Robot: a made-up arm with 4 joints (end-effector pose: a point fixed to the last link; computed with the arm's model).
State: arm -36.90 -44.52 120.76 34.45
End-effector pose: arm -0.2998 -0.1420 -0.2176 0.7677 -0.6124 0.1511 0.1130
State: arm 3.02 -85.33 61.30 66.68
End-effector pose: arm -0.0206 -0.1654 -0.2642 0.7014 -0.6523 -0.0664 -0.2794
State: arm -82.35 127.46 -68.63 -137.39
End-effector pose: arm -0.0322 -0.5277 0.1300 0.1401 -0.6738 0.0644 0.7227
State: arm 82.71 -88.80 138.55 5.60
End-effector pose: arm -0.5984 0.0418 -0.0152 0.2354 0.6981 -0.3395 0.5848
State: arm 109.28 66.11 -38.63 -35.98
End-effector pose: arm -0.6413 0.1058 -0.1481 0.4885 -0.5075 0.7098 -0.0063
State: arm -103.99 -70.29 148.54 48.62
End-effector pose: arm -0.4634 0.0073 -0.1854 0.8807 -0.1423 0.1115 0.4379
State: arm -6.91 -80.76 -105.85 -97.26
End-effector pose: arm -0.3156 0.2782 0.5418 0.6483 0.7352 -0.0089 0.1978
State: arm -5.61 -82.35 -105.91 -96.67
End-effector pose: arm -0.3070 0.2946 0.5365 0.6591 0.7288 -0.0196 0.1844
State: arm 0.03 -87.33 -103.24 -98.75
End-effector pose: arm -0.2785 0.3521 0.5099 0.7034 0.6944 -0.0115 0.1513
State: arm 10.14 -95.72 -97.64 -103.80
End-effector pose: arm -0.2287 0.4373 0.4490 0.7705 0.6302 0.0118 0.0955
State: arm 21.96 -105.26 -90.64 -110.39
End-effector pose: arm -0.1717 0.5090 0.3657 0.8290 0.5575 0.0341 0.0294
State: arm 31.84 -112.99 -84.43 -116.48
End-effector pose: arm -0.1276 0.5465 0.2944 0.8626 0.5030 0.0480 -0.0238
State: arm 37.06 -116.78 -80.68 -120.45
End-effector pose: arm -0.1075 0.5585 0.2600 0.8744 0.4789 0.0604 -0.0496
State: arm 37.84 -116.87 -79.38 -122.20
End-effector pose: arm -0.1069 0.5587 0.2584 0.8733 0.4782 0.0770 -0.0520
